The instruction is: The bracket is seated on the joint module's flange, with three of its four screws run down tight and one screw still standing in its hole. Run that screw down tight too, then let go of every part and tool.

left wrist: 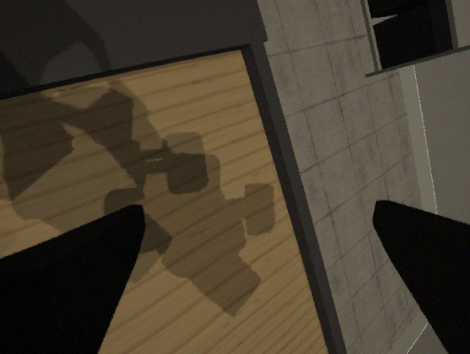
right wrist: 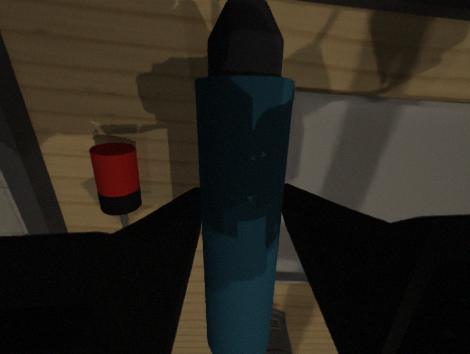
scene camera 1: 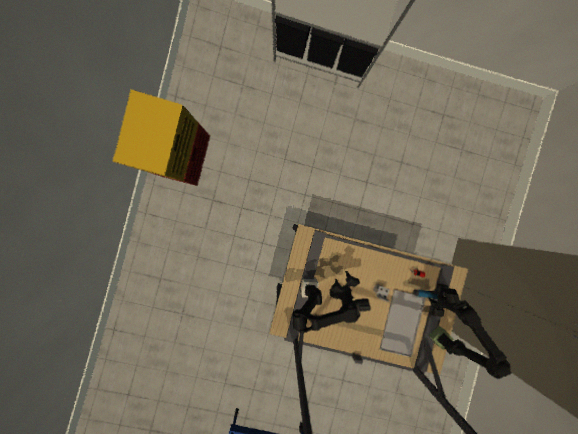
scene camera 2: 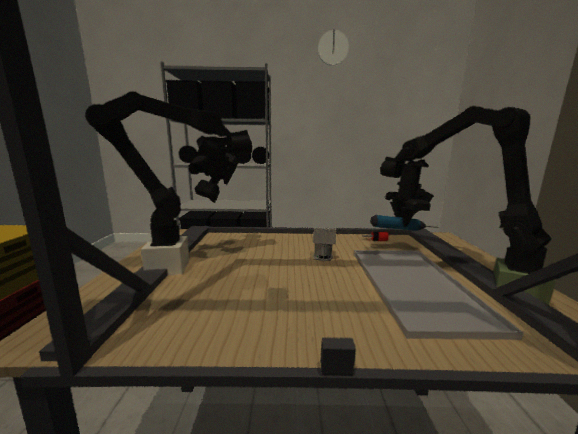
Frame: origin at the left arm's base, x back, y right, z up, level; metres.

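Seen in the pictures: left gripper, fingertip midpoint: (left wrist: 259, 214) (scene camera 1: 341, 275) (scene camera 2: 220, 192); right gripper, fingertip midpoint: (right wrist: 240, 193) (scene camera 1: 429, 294) (scene camera 2: 401, 224); left arm's base, origin of the base link: (scene camera 1: 310, 290) (scene camera 2: 165, 242); right arm's base, origin of the base link: (scene camera 1: 443, 339) (scene camera 2: 523, 268).
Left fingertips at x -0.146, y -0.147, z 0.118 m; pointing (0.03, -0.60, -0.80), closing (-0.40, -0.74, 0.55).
Observation:
Offsets run from my left fingertips to a thing's middle.
The joint module (scene camera 2: 323, 251) (scene camera 1: 383, 292) stands on the table with the pale bracket @(dy +0.124, dx -0.334, dz -0.117 m) (scene camera 2: 324, 235) on top; its screws are too small to tell. My right gripper (scene camera 1: 433, 295) (scene camera 2: 407, 218) (right wrist: 240, 193) is shut on a blue driver @(dy +0.094, dx -0.631, dz -0.103 m) (scene camera 1: 424, 294) (scene camera 2: 392, 222) (right wrist: 242, 150) with a black nose. It holds the driver roughly level above the table, beyond the tray's far end; in scene camera 2 the thin bit points right, away from the module. My left gripper (scene camera 2: 220, 189) (left wrist: 259, 214) is open and empty, high over the table's left part.
A red and black tool @(dy -0.019, dx -0.579, dz -0.182 m) (scene camera 1: 419, 273) (scene camera 2: 380, 236) (right wrist: 116, 172) lies near the back edge, beside the held driver. A grey tray @(dy +0.336, dx -0.526, dz -0.191 m) (scene camera 1: 400, 325) (scene camera 2: 450, 300) (right wrist: 400, 160) lies at the right. A dark block @(dy +0.591, dx -0.231, dz -0.168 m) (scene camera 2: 338, 356) sits at the front edge. Dark frame beams border the table.

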